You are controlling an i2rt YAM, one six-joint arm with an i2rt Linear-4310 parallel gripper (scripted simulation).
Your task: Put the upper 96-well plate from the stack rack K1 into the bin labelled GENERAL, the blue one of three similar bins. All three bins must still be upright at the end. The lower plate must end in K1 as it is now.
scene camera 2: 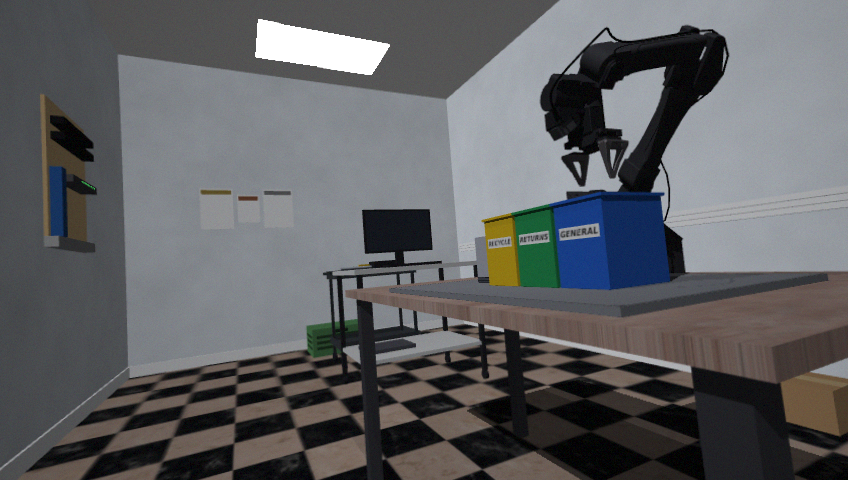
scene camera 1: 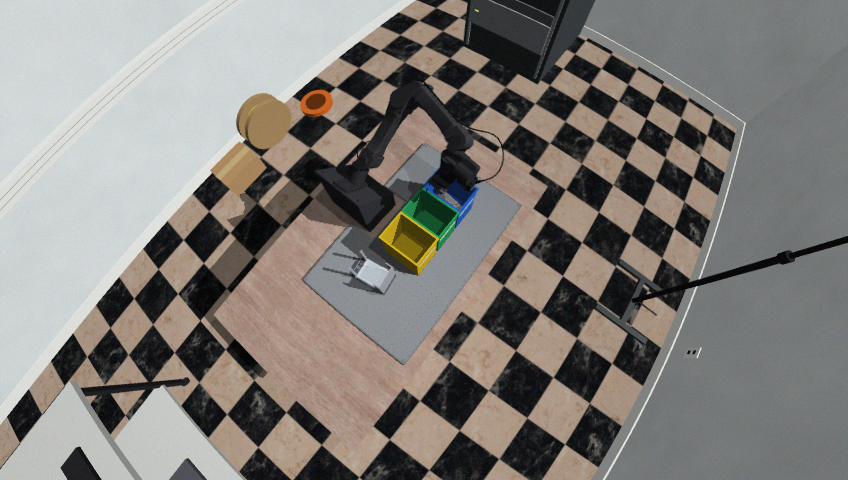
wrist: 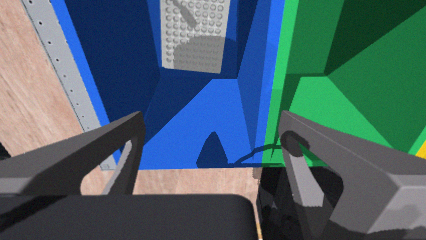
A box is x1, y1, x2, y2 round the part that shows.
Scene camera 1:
yellow recycle bin: [379, 211, 438, 274]
green returns bin: [401, 187, 459, 250]
